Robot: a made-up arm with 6 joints. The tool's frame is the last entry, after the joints.
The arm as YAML. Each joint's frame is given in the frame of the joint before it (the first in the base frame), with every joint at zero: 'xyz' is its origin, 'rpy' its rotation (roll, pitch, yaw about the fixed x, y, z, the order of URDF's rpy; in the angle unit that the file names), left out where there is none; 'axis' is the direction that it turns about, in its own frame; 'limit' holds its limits. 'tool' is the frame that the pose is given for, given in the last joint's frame.
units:
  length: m
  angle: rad
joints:
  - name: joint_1
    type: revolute
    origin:
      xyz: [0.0, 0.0, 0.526]
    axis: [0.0, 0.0, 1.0]
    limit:
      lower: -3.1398
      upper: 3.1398
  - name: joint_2
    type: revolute
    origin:
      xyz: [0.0, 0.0, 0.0]
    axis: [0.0, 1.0, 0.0]
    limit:
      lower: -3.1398
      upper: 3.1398
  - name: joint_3
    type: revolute
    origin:
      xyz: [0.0, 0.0, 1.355]
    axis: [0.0, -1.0, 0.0]
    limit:
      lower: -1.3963
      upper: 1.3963
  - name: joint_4
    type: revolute
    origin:
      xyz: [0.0, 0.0, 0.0]
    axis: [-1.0, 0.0, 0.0]
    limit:
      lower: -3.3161
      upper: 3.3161
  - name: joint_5
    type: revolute
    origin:
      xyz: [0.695, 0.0, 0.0]
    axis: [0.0, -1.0, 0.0]
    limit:
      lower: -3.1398
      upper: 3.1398
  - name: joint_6
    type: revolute
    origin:
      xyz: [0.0, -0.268, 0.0]
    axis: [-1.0, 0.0, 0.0]
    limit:
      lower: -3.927
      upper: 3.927
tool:
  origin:
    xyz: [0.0, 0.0, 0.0]
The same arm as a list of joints. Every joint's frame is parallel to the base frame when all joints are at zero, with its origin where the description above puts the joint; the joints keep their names.
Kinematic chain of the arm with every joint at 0, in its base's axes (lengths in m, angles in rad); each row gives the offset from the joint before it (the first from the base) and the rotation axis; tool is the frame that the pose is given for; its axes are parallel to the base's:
joint_1: xyz 0 0 0.526 axis +z
joint_2: xyz 0 0 0 axis +y
joint_3: xyz 0 0 1.355 axis -y
joint_4: xyz 0 0 0 axis -x
joint_5: xyz 0.695 0 0 axis -y
joint_6: xyz 0 -0.268 0 axis -x
tool: xyz 0 0 0
Joint limits (rad, base to tool): -3.1398..3.1398 -3.1398..3.1398 -1.3963..1.3963 -3.3161..3.3161 -3.1398..3.1398 -3.927..3.927

